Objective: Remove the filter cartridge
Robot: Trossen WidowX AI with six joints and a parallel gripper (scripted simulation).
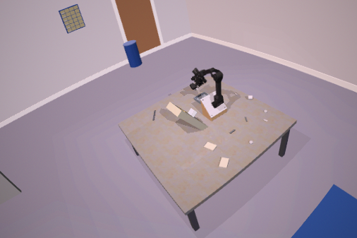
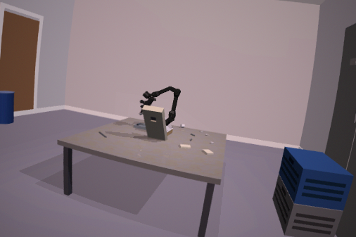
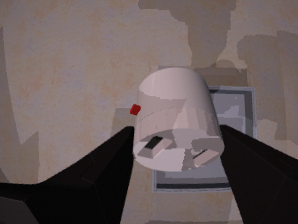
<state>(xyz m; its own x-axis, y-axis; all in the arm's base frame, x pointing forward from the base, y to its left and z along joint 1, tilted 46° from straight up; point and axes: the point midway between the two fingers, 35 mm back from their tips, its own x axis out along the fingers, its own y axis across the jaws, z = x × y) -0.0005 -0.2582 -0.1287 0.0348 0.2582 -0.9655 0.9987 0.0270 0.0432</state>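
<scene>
My gripper tip is now right at the white round filter cartridge. The rest, counted from my gripper tip: service panel 33 cm ahead, 30 cm to the left, 1 cm below; then shallow grey tray 6 cm behind, 1 cm to the left, 17 cm below.
</scene>
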